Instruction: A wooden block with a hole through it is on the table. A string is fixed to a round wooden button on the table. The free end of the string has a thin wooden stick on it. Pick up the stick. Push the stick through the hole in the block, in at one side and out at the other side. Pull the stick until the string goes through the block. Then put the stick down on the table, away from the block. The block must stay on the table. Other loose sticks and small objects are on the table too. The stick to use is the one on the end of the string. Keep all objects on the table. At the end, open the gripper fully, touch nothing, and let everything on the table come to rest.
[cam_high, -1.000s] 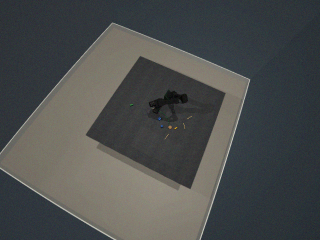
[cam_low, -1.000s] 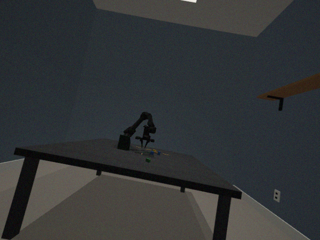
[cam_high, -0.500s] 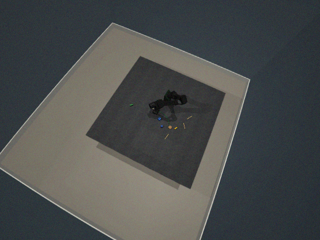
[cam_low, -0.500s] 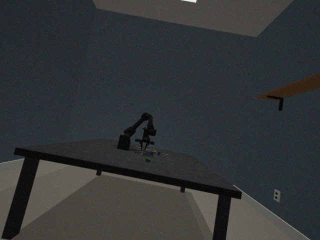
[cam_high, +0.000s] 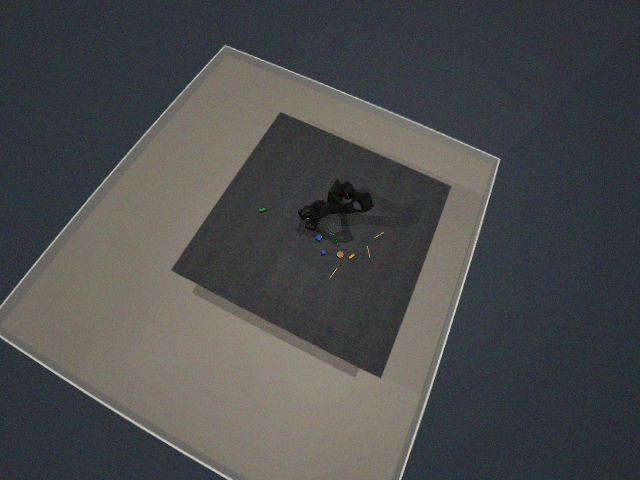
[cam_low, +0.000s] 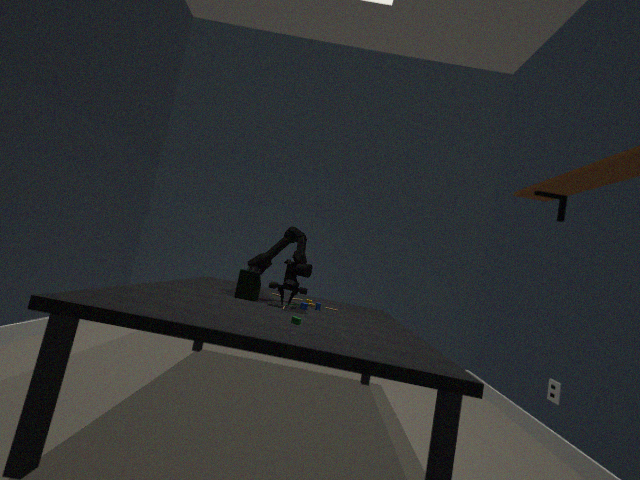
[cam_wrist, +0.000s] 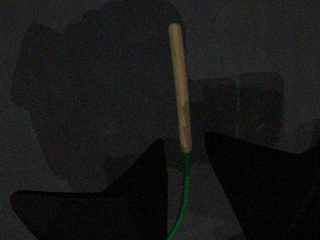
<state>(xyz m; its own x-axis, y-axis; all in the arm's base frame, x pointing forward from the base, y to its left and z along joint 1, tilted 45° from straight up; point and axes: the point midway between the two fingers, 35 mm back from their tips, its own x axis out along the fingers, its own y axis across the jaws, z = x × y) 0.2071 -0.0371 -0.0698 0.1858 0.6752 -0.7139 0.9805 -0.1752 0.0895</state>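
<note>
Now: the blue block 10 cm ahead of my gripper tip, 6 cm to the left of it and 1 cm above it. Round my gripper tip: thin wooden stick 1 cm to the right, 1 cm below; yellow piece 14 cm ahead, 28 cm to the left; round wooden button 15 cm ahead, 21 cm to the left.
</note>
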